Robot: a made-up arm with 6 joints. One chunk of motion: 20 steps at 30 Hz.
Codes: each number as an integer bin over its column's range. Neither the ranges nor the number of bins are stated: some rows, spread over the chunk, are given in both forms.
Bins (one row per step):
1: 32 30 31 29 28 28
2: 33 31 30 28 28 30
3: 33 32 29 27 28 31
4: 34 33 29 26 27 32
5: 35 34 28 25 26 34
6: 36 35 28 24 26 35
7: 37 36 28 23 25 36
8: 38 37 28 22 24 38
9: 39 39 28 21 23 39
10: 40 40 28 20 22 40
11: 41 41 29 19 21 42
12: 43 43 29 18 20 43
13: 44 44 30 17 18 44
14: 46 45 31 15 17 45
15: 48 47 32 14 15 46
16: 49 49 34 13 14 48
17: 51 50 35 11 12 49
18: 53 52 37 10 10 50
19: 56 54 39 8 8 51
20: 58 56 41 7 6 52
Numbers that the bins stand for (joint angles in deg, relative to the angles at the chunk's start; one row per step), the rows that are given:
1: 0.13 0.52 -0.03 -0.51 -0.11 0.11
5: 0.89 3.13 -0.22 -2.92 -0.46 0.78
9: 1.90 6.38 -0.22 -5.33 -0.98 1.33
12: 2.92 8.98 -0.16 -7.14 -1.51 1.78
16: 4.44 12.89 0.16 -10.16 -2.56 2.33
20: 6.73 17.44 0.60 -13.78 -3.95 2.78
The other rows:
2: 0.38 1.17 -0.10 -1.11 -0.11 0.33
3: 0.38 1.83 -0.16 -1.71 -0.11 0.44
4: 0.63 2.48 -0.16 -2.32 -0.29 0.56
6: 1.14 3.78 -0.22 -3.52 -0.46 0.89
7: 1.40 4.43 -0.22 -4.13 -0.63 1.00
8: 1.65 5.08 -0.22 -4.73 -0.81 1.22
10: 2.16 7.03 -0.22 -5.94 -1.16 1.44
11: 2.41 7.68 -0.16 -6.54 -1.33 1.67
13: 3.17 9.63 -0.10 -7.75 -1.86 1.89
14: 3.68 10.29 -0.03 -8.95 -2.03 2.00
15: 4.19 11.59 0.03 -9.56 -2.38 2.11
17: 4.95 13.54 0.22 -11.37 -2.90 2.44
18: 5.46 14.84 0.35 -11.97 -3.25 2.56
19: 6.22 16.14 0.48 -13.17 -3.60 2.67

